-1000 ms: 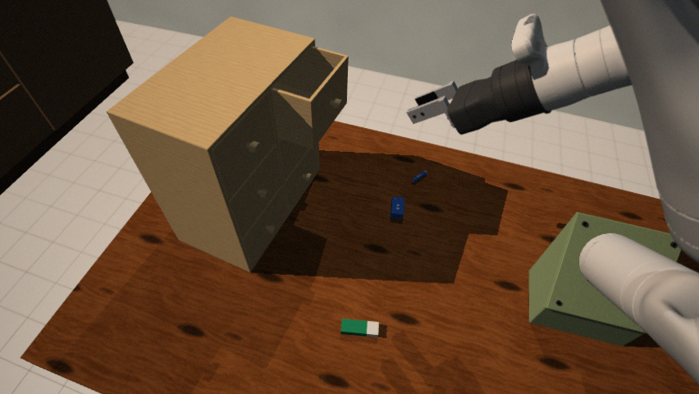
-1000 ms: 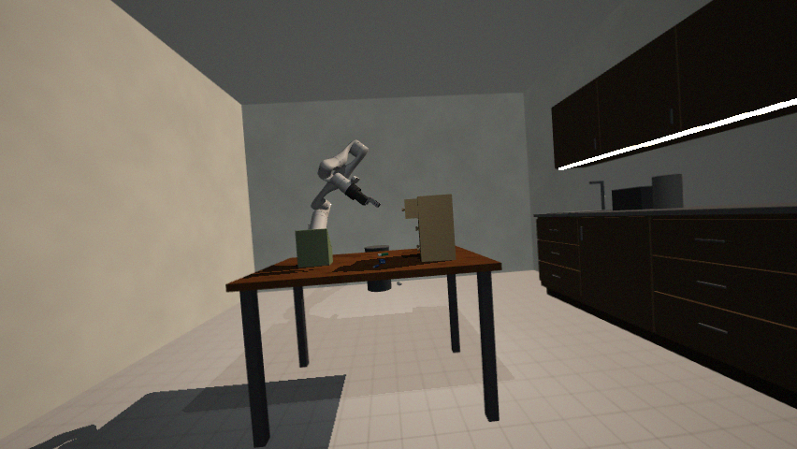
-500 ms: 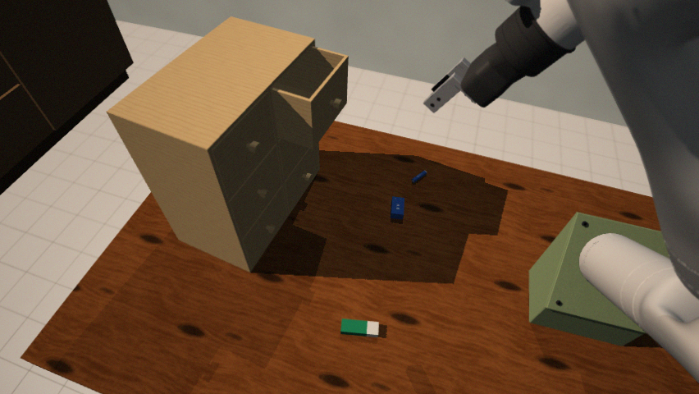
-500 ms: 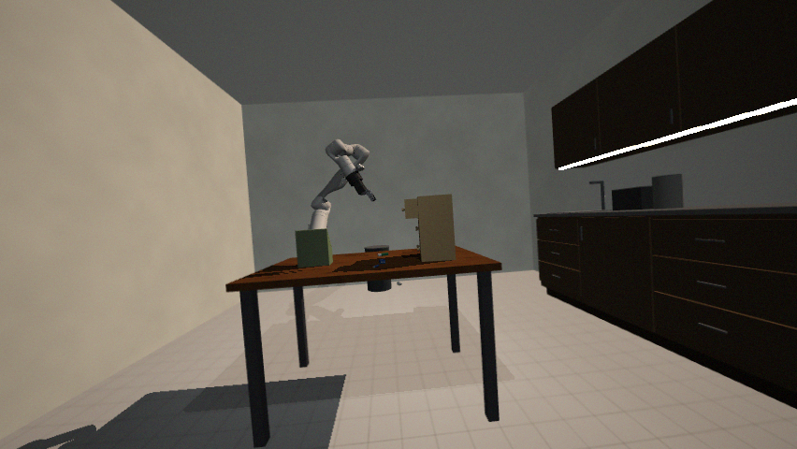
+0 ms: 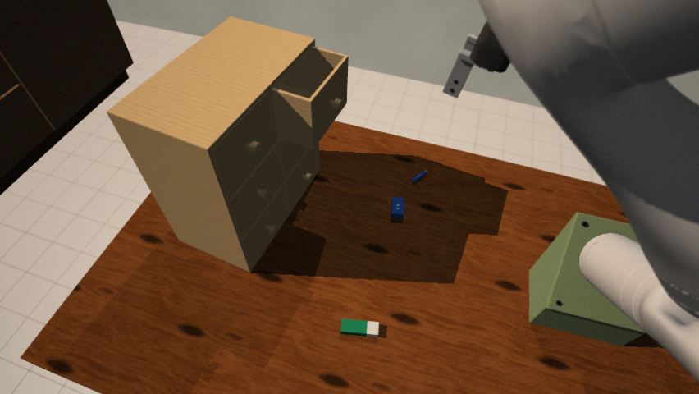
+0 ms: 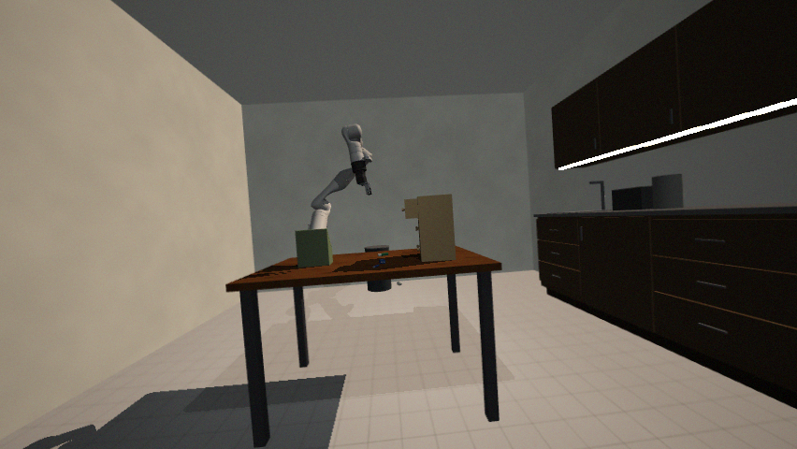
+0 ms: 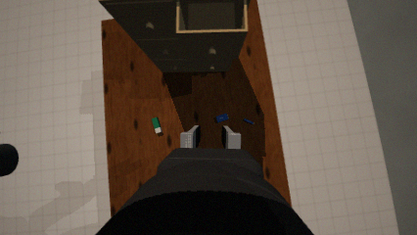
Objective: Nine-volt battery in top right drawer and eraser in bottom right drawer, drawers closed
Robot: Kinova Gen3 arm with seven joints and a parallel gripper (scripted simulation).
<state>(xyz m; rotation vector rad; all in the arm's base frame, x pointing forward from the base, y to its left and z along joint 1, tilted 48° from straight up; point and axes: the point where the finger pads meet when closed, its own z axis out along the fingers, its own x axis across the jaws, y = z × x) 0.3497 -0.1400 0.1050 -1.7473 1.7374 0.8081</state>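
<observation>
Now: hand 6 cm short of the nine-volt battery, 5 cm to the left of it and 38 cm above it. From my hand the other things lie so: eraser 2 cm ahead, 23 cm to the left, 38 cm below; small blue stick 4 cm ahead, 15 cm to the right, 38 cm below.
</observation>
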